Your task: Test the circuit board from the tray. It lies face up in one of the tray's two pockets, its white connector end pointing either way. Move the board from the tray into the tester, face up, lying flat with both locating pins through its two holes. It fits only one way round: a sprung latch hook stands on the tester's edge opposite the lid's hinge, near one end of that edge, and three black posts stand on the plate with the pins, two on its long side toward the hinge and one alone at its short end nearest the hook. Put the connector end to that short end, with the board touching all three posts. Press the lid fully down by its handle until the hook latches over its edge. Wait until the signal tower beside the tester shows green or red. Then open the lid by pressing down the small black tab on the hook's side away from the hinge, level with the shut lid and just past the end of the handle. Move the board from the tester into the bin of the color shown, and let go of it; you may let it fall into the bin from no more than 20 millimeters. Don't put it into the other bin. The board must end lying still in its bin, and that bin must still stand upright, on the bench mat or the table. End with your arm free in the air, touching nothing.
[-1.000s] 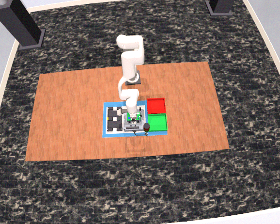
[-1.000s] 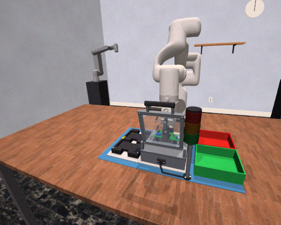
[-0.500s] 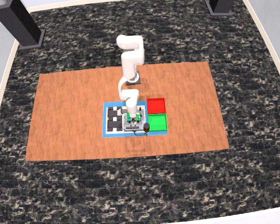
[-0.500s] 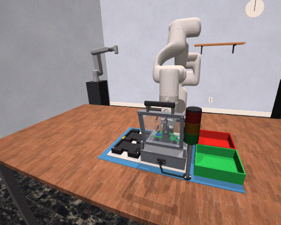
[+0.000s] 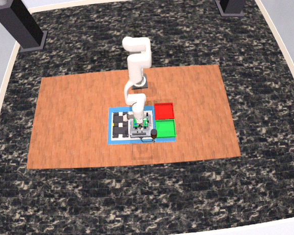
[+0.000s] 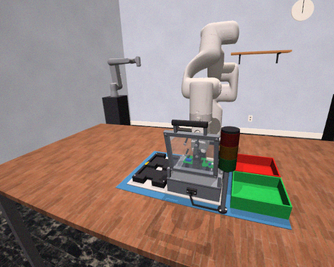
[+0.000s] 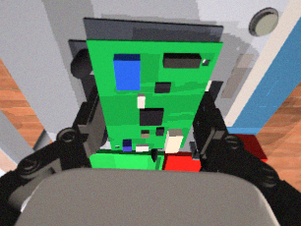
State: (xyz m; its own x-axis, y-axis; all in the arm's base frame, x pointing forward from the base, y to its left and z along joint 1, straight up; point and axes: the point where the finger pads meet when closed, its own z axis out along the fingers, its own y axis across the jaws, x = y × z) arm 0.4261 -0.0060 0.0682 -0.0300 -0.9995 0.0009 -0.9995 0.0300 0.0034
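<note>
My hand is right at the green circuit board. Round my hand: small black tab 6 cm to the left, 6 cm behind, 1 cm above; then clear lid 13 cm ahead, 10 cm above; then tester plate 1 cm to the left, 1 cm below, 1 cm ahead.
</note>
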